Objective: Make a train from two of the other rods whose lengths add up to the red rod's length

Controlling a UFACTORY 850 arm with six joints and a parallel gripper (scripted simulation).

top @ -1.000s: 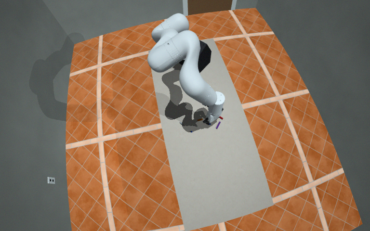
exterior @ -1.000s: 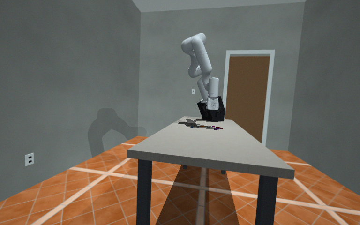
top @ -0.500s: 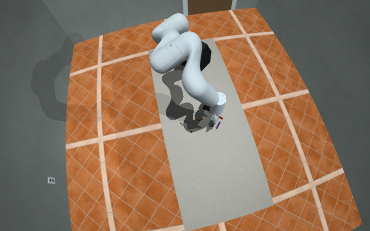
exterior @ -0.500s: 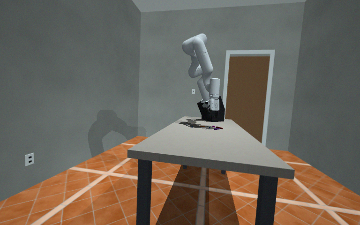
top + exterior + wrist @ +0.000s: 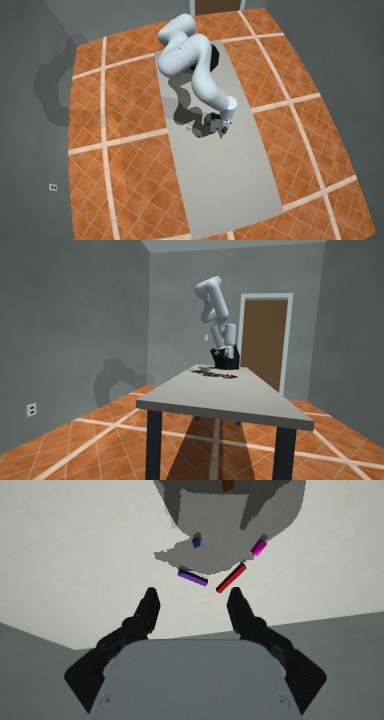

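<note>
My hand is 20 mm short of the purple rod, 30 mm to the right of it and 90 mm above it. From my hand the other things lie so: red rod: 50 mm behind, 60 mm to the left, 90 mm below; magenta rod: 100 mm behind, 20 mm to the left, 90 mm below; orange rod: 80 mm behind, 80 mm to the right, 90 mm below.
</note>
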